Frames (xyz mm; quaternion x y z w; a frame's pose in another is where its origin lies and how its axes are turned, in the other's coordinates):
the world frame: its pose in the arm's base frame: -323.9 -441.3 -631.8 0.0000 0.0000 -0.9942 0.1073
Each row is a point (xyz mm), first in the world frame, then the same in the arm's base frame.
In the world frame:
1: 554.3 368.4 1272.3
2: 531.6 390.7 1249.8
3: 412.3 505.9 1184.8
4: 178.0 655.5 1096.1
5: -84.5 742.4 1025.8
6: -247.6 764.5 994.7
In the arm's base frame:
1: -786.8 -919.5 640.5
2: -759.9 -936.4 618.0
3: -618.8 -1023.5 553.0
4: -357.9 -1119.7 464.3
5: -82.9 -1148.6 394.0
6: 81.1 -1135.4 362.9

